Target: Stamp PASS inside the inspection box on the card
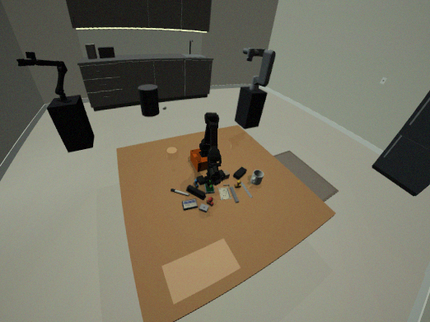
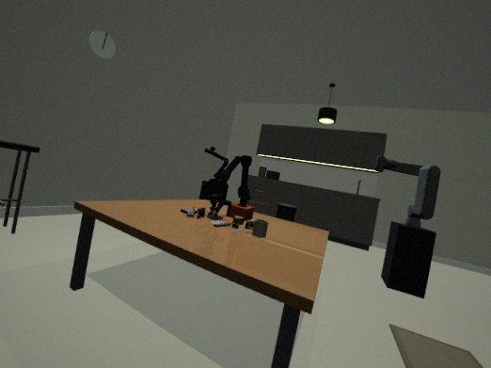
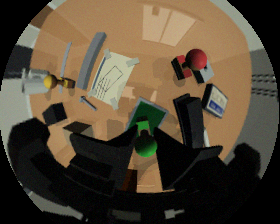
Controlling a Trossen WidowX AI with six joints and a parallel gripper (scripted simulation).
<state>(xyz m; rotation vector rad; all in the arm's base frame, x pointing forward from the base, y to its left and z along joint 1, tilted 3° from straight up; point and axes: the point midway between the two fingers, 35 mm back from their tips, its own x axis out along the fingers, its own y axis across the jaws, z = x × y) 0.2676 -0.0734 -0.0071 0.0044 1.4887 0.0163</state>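
Now: the green ink pad 1 cm behind my gripper tip and 4 cm below it. Round my gripper tip: black block: 10 cm to the right, 3 cm below; then blue stamp: 7 cm behind, 7 cm to the right, 2 cm below; then PASS stamp: 1 cm behind, 1 cm below.
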